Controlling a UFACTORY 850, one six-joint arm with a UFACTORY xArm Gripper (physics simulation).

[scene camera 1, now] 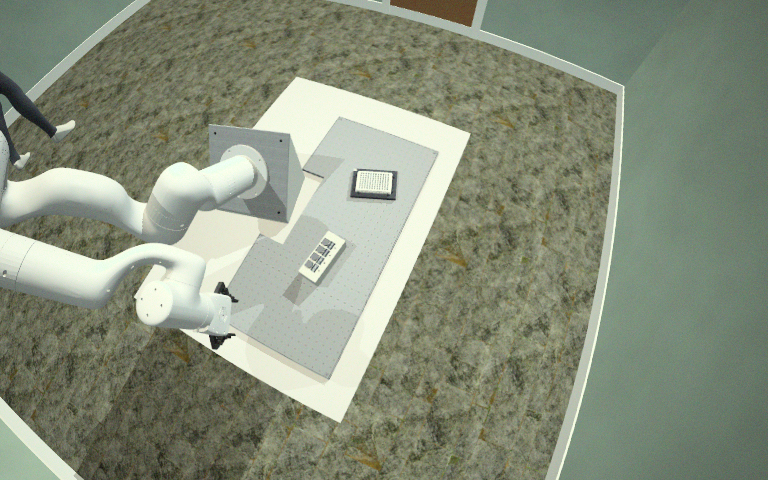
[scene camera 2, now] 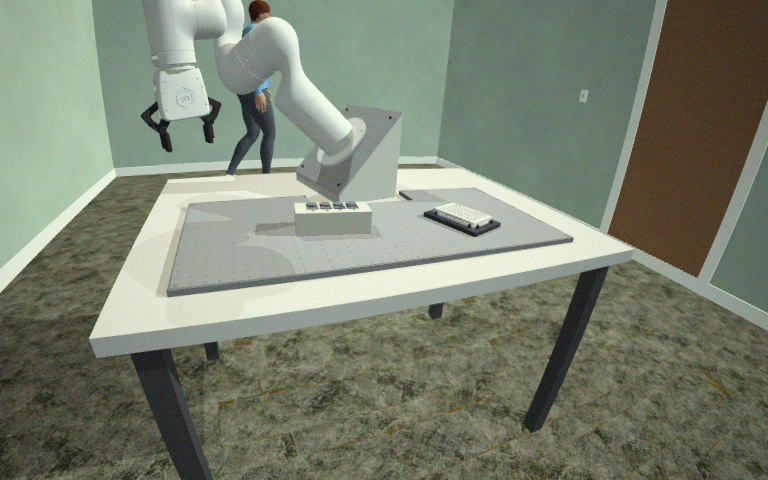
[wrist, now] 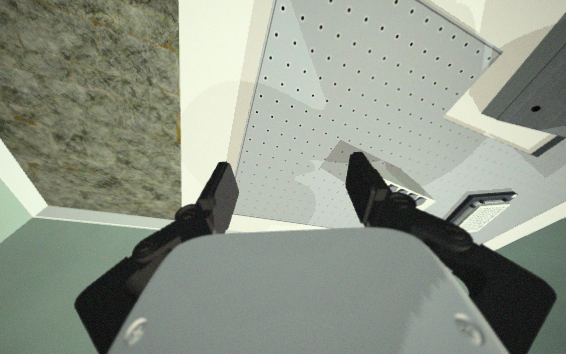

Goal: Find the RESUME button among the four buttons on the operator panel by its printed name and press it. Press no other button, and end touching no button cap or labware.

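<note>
The operator panel is a cream box (scene camera 1: 317, 275) (scene camera 2: 333, 222) with a row of four dark grey button caps on top; it stands on the grey perforated board. In the wrist view the panel (wrist: 426, 202) is partly hidden behind the right finger. The printed names are too small to read, so I cannot tell which button is RESUME. My gripper (scene camera 1: 225, 314) (scene camera 2: 188, 144) (wrist: 289, 173) is open and empty. It hangs high above the table's left part in scene camera 2, to the left of the panel and well apart from it, touching no cap or labware.
A white well plate (scene camera 1: 374, 182) (scene camera 2: 463, 215) (wrist: 482, 216) sits in a black holder on the perforated board (scene camera 1: 339, 339) (scene camera 2: 226, 266) (wrist: 300, 120), right of the panel in scene camera 2. The arm's slanted grey mount (scene camera 1: 249, 206) (scene camera 2: 379, 164) stands behind the panel. A person (scene camera 2: 259, 113) stands beyond the table.
</note>
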